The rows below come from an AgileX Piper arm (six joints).
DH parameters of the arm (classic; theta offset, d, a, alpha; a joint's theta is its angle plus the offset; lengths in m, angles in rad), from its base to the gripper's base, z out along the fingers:
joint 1: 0 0.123 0 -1.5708
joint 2: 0.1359 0 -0.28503 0
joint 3: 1.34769 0 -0.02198 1.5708
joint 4: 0 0.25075 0 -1.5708
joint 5: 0 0 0 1.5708
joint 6: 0 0.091 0 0
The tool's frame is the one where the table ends.
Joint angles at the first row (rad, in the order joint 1, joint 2, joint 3, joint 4, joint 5, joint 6):
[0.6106, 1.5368, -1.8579, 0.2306, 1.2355, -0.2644]
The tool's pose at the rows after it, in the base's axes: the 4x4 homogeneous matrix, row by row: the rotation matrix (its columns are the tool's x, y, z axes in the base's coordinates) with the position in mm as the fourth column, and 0 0 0 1 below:
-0.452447, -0.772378, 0.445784, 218.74; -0.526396, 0.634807, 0.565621, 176.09; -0.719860, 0.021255, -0.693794, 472.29; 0, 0, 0, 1
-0.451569, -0.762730, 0.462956, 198.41; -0.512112, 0.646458, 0.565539, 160.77; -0.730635, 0.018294, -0.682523, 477.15; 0, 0, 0, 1
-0.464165, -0.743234, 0.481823, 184.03; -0.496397, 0.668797, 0.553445, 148.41; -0.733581, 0.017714, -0.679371, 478.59; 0, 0, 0, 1
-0.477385, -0.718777, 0.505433, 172.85; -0.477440, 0.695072, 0.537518, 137.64; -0.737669, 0.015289, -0.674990, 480.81; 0, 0, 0, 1
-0.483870, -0.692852, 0.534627, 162.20; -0.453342, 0.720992, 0.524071, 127.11; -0.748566, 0.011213, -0.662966, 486.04; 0, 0, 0, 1
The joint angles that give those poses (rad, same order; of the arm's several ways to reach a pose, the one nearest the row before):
[0.6103, 1.4361, -1.7921, 0.2218, 1.2395, -0.2500]
[0.6103, 1.3524, -1.7307, 0.2108, 1.2427, -0.2337]
[0.6103, 1.2900, -1.6832, 0.1882, 1.2477, -0.2039]
[0.6103, 1.2417, -1.6545, 0.1593, 1.2554, -0.1691]
[0.6103, 1.1999, -1.6449, 0.1293, 1.2661, -0.1340]

